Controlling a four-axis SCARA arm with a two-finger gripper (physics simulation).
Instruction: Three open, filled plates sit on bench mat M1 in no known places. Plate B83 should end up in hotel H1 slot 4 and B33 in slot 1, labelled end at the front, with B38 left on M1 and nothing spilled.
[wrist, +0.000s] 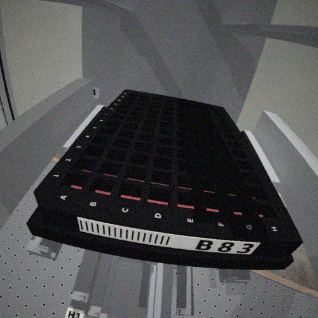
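Observation:
Black plate B83 (165, 150) fills the middle of the wrist view. Its white label, with barcode and "B83", faces the camera. Pink-red strips show in the wells nearest the label; the other wells look dark. My gripper (176, 108) is shut on plate B83, with a pale pad along each long side. Hotel H1 (105, 55) shows as grey structure behind and around the plate. A small, partly cut-off number tag (95, 92) is just left of the plate's far end. Whether the plate touches a slot support is hidden. Plates B33 and B38 do not show.
Grey rails or supports (130, 285) lie below the plate's label end, near the H1 tag (74, 314). A dotted grey surface (25, 285) spreads below. A dark grey bar (270, 34) crosses at the upper right. A brown surface with a tan edge shows at the lower right.

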